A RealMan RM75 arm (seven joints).
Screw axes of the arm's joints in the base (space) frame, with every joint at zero. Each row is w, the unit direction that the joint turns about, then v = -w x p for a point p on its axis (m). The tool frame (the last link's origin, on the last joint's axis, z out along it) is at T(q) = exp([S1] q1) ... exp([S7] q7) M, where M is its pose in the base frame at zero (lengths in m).
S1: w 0 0 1 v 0.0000 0.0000 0.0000
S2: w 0 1 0 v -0.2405 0.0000 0.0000
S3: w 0 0 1 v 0.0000 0.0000 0.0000
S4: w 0 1 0 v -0.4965 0.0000 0.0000
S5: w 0 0 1 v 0.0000 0.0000 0.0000
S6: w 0 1 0 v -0.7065 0.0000 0.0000
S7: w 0 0 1 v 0.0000 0.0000 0.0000
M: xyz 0.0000 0.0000 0.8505 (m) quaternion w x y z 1 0 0 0
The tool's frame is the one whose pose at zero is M.
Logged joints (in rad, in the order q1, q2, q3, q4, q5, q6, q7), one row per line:
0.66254 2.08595 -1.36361 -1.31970 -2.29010 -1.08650 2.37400
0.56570 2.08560 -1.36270 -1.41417 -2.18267 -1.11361 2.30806
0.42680 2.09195 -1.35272 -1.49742 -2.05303 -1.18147 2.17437
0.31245 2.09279 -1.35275 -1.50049 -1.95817 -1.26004 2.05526
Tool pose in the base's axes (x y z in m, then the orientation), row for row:
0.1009 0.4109 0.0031 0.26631 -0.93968 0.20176 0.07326
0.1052 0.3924 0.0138 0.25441 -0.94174 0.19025 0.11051
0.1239 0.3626 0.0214 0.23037 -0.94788 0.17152 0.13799
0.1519 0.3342 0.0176 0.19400 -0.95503 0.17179 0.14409
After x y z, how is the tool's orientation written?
As a quaternion, w x y z.
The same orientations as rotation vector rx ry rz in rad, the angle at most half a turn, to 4 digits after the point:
-2.5371 0.5447 0.1978
-2.5582 0.5168 0.3002
-2.6073 0.4718 0.3796
-2.6783 0.4818 0.4041

